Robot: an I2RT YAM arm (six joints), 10 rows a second.
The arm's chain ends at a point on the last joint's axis. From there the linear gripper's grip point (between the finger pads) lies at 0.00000 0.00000 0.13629 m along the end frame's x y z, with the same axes.
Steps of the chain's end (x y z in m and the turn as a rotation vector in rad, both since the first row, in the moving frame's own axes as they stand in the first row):
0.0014 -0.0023 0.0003 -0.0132 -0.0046 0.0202
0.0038 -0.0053 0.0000 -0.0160 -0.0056 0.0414
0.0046 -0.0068 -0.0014 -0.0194 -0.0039 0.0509
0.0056 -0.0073 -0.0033 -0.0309 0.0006 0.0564
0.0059 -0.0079 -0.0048 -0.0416 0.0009 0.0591
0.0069 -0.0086 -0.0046 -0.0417 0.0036 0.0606
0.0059 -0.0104 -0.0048 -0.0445 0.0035 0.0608
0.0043 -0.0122 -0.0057 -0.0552 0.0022 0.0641
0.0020 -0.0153 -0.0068 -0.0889 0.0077 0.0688
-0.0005 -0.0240 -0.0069 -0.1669 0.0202 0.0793
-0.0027 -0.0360 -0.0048 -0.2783 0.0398 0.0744
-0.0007 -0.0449 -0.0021 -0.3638 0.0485 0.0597
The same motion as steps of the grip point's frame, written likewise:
0.0008 -0.0005 0.0003 -0.0132 -0.0046 0.0202
0.0030 -0.0031 0.0000 -0.0160 -0.0056 0.0414
0.0040 -0.0042 -0.0014 -0.0194 -0.0039 0.0509
0.0056 -0.0031 -0.0034 -0.0309 0.0006 0.0564
0.0059 -0.0022 -0.0049 -0.0416 0.0009 0.0591
0.0072 -0.0029 -0.0047 -0.0417 0.0036 0.0606
0.0062 -0.0043 -0.0049 -0.0445 0.0035 0.0608
0.0044 -0.0047 -0.0059 -0.0552 0.0022 0.0641
0.0026 -0.0032 -0.0073 -0.0889 0.0077 0.0688
0.0013 -0.0013 -0.0088 -0.1669 0.0202 0.0793
0.0012 0.0016 -0.0101 -0.2783 0.0398 0.0744
0.0043 0.0037 -0.0112 -0.3638 0.0485 0.0597

